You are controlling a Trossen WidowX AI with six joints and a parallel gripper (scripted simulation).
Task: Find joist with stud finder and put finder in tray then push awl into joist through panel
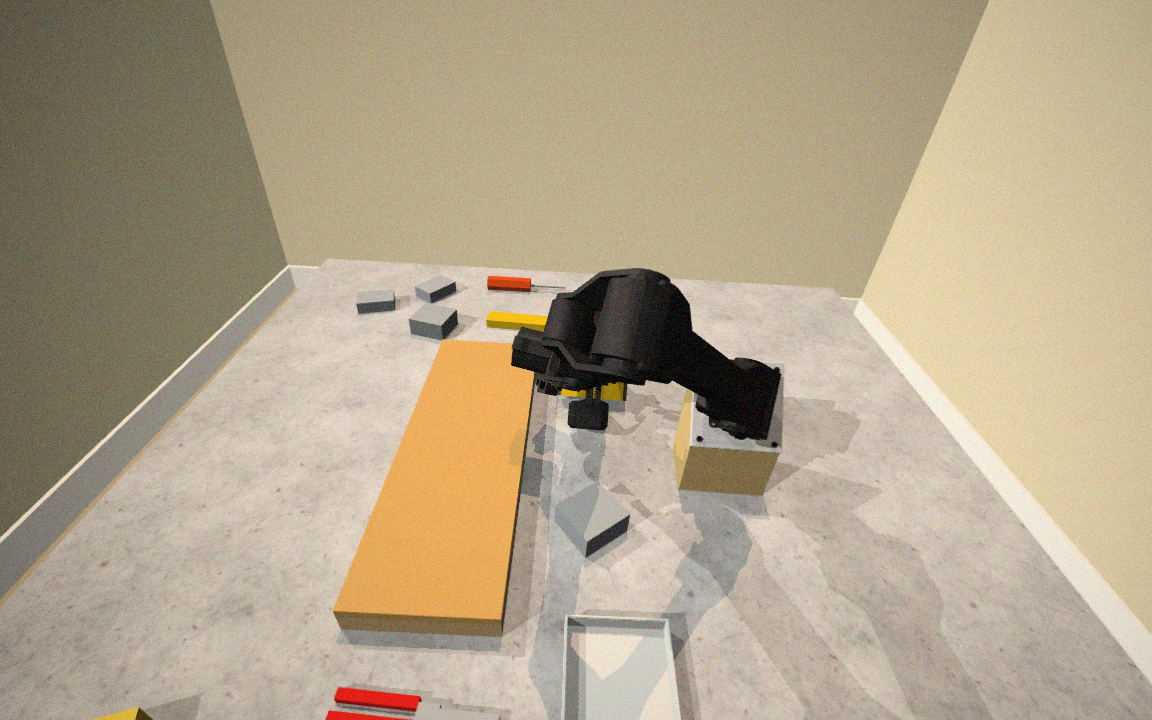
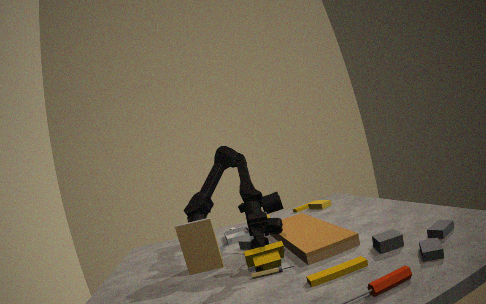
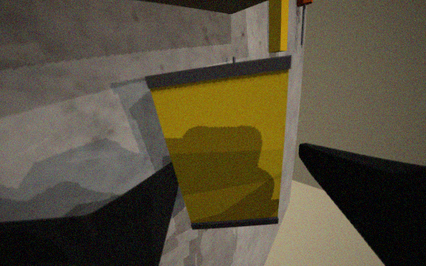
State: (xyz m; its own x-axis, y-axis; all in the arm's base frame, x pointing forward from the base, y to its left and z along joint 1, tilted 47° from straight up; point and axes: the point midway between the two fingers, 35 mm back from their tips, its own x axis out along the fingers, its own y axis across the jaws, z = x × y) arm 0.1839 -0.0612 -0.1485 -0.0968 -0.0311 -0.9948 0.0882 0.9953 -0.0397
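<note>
My gripper tip is 20 mm to the left of the stud finder, 20 mm above it and 10 mm past it. Round my gripper tip: square light: 30 mm to the right, 30 mm below, 30 mm behind; then white tray: 500 mm to the left, 40 mm below, 10 mm behind; then wooden-handled awl: 60 mm to the right, 40 mm below, 10 mm ahead.
</note>
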